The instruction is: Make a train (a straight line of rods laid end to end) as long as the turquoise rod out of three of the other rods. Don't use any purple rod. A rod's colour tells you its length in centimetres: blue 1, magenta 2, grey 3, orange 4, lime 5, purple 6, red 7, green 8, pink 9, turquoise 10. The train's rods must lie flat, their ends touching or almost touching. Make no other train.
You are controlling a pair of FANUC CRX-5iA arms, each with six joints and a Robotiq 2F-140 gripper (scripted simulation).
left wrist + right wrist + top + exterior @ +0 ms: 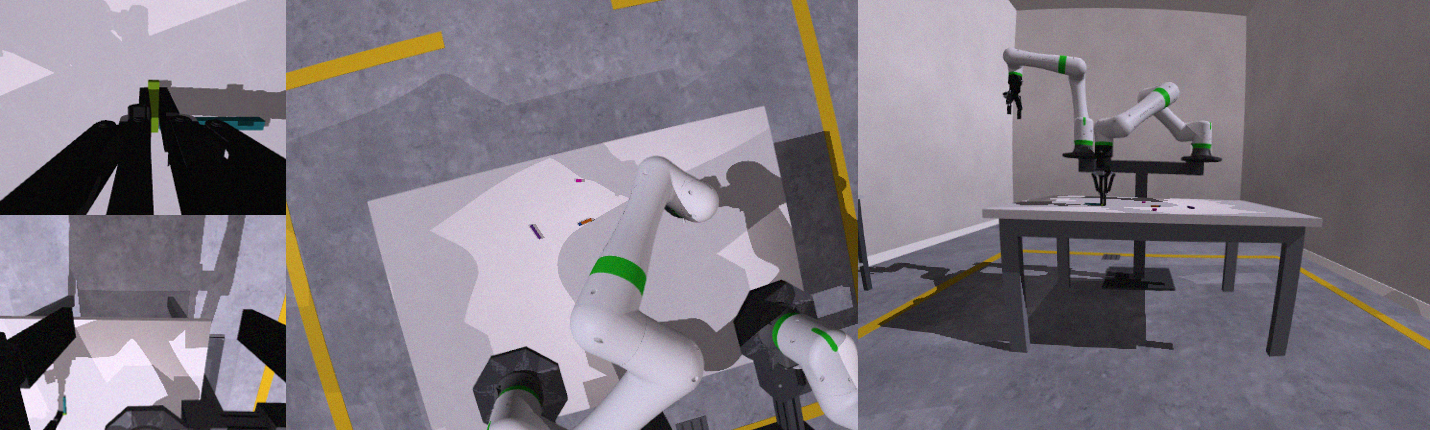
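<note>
The orange rod lies 10 mm behind my left hand, 270 mm to the left of it and 30 mm below it. Also, from my left hand: turquoise rod: 30 mm behind, 50 mm to the right, 30 mm below; lime rod: 30 mm below; blue rod: 10 mm behind, 300 mm to the left, 30 mm below.
</note>
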